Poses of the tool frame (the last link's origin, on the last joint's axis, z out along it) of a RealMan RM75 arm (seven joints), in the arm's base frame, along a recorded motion.
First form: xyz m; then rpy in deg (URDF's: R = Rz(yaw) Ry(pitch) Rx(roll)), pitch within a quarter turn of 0, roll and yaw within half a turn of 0.
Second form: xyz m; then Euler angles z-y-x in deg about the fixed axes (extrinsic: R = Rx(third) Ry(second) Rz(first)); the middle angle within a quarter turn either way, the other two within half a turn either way. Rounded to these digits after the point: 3 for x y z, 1 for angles.
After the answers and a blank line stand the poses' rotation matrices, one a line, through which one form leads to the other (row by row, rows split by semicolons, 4 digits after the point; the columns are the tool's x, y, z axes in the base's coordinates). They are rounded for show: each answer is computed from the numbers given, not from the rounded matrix.
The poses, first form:
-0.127, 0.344, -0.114, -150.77, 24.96, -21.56
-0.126, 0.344, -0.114, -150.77, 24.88, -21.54
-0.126, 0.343, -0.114, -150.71, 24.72, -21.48
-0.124, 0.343, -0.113, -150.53, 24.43, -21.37
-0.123, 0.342, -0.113, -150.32, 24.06, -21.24
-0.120, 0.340, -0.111, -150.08, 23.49, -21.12
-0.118, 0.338, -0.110, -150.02, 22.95, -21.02
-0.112, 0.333, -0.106, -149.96, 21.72, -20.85
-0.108, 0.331, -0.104, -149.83, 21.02, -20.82
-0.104, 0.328, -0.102, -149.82, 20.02, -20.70
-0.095, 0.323, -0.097, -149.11, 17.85, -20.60
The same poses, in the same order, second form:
-0.127, 0.344, -0.114, 31.3, -9.4, -143.3
-0.126, 0.344, -0.114, 31.2, -9.3, -143.4
-0.126, 0.343, -0.114, 31.1, -9.2, -143.4
-0.124, 0.343, -0.113, 30.9, -9.0, -143.4
-0.123, 0.342, -0.113, 30.6, -8.7, -143.4
-0.120, 0.340, -0.111, 30.2, -8.2, -143.4
-0.118, 0.338, -0.110, 29.8, -7.8, -143.6
-0.112, 0.333, -0.106, 29.0, -7.0, -144.1
-0.108, 0.331, -0.104, 28.6, -6.4, -144.3
-0.104, 0.328, -0.102, 28.0, -5.7, -144.7
-0.095, 0.323, -0.097, 26.8, -3.8, -144.9

0.8432 -0.5123 -0.1630; -0.3332 -0.7359 0.5895; -0.4220 -0.4427 -0.7912
0.8438 -0.5115 -0.1622; -0.3331 -0.7363 0.5890; -0.4207 -0.4430 -0.7917
0.8453 -0.5097 -0.1602; -0.3326 -0.7367 0.5888; -0.4182 -0.4444 -0.7922
0.8479 -0.5067 -0.1560; -0.3318 -0.7366 0.5893; -0.4136 -0.4479 -0.7927
0.8511 -0.5029 -0.1508; -0.3308 -0.7367 0.5898; -0.4077 -0.4521 -0.7933
0.8555 -0.4978 -0.1425; -0.3305 -0.7369 0.5898; -0.3986 -0.4575 -0.7949
0.8596 -0.4926 -0.1360; -0.3303 -0.7387 0.5876; -0.3899 -0.4601 -0.7976
0.8682 -0.4812 -0.1212; -0.3307 -0.7430 0.5818; -0.3701 -0.4651 -0.8042
0.8725 -0.4758 -0.1112; -0.3318 -0.7440 0.5800; -0.3587 -0.4691 -0.8070
0.8789 -0.4666 -0.0991; -0.3321 -0.7478 0.5749; -0.3423 -0.4723 -0.8122
0.8910 -0.4492 -0.0656; -0.3349 -0.7479 0.5731; -0.3065 -0.4887 -0.8168

